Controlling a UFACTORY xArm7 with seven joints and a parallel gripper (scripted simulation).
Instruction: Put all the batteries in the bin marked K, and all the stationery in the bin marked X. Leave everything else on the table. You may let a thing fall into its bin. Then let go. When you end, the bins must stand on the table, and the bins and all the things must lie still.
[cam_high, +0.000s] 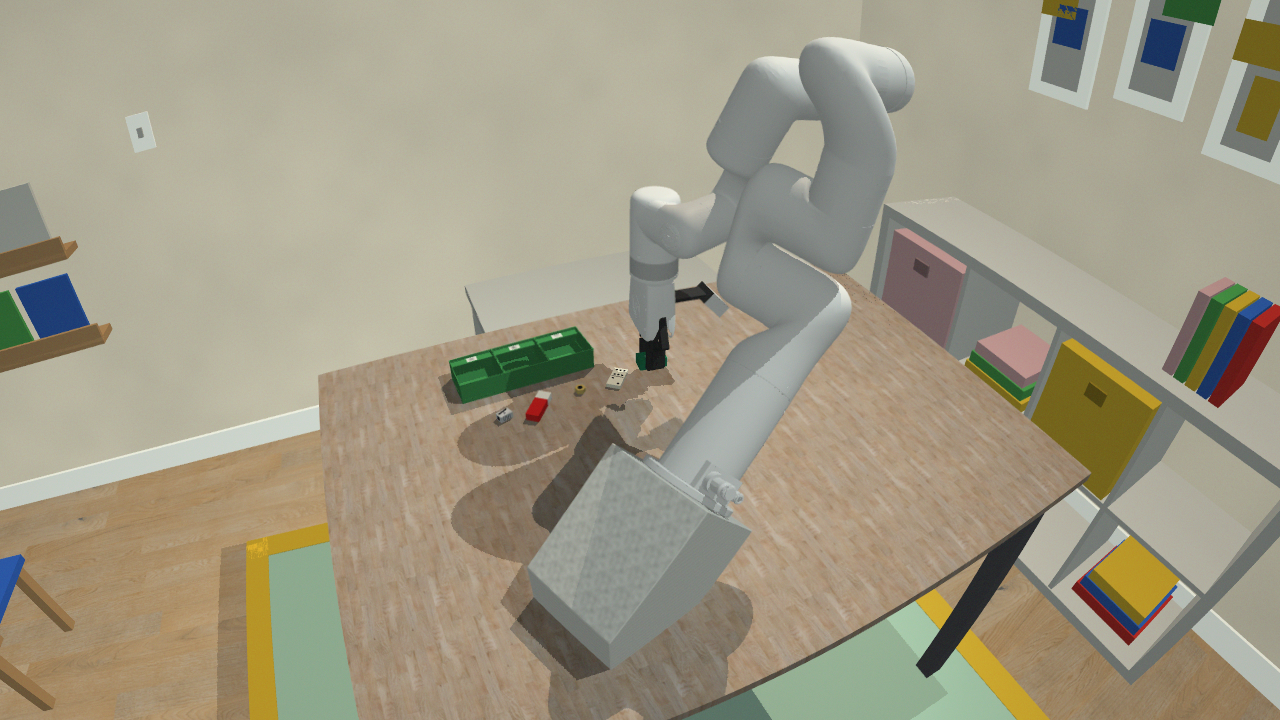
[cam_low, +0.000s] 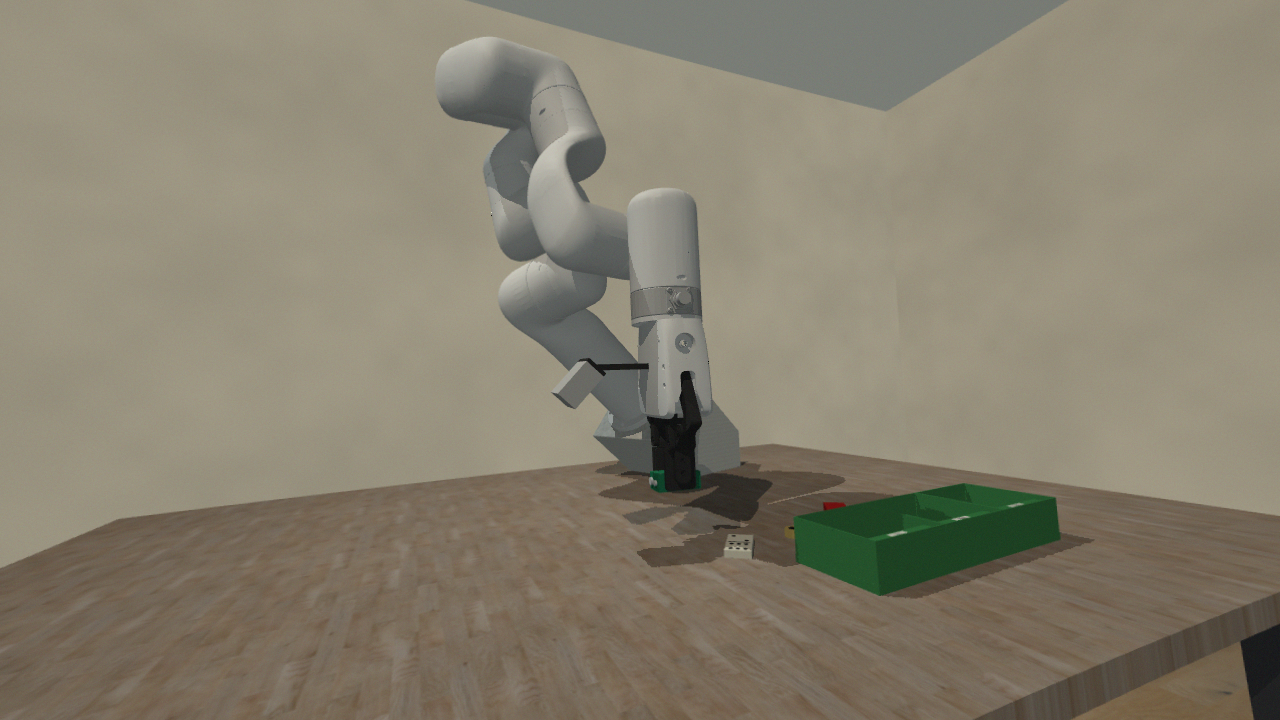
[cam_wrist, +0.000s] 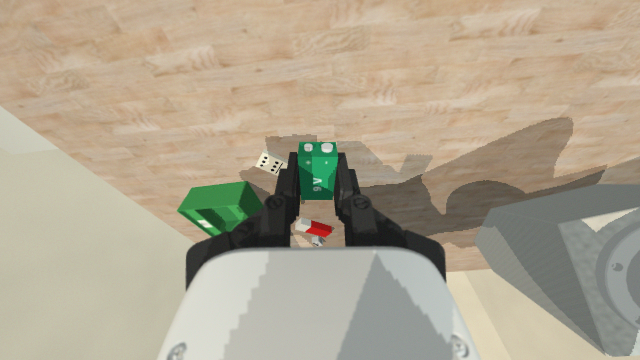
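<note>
Right now the green bin tray is 140 mm ahead of my hand, 190 mm to the left of it and 60 mm below it. From my hand the other things lie so: white domino: 50 mm ahead, 40 mm to the left, 70 mm below; then green 9 V battery: 10 mm to the right, 10 mm below; then yellow nut: 50 mm ahead, 110 mm to the left, 70 mm below.
</note>
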